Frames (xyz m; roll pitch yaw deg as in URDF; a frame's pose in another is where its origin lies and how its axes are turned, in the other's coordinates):
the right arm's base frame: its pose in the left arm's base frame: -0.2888 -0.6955 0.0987 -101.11 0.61 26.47
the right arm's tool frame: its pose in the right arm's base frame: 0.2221 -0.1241 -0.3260 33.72 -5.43 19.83
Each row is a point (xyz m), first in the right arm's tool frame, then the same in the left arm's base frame.
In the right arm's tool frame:
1: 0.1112 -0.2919 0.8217
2: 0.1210 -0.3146 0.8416
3: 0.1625 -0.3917 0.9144
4: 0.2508 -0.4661 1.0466
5: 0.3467 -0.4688 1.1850
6: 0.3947 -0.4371 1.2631
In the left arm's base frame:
1: 0.0263 -0.1517 0.8005
2: 0.0392 -0.1345 0.8238
3: 0.0883 -0.0681 0.9022
4: 0.1566 0.0714 0.9839
5: 0.1948 0.2342 1.0040
6: 0.1954 0.3301 0.9892

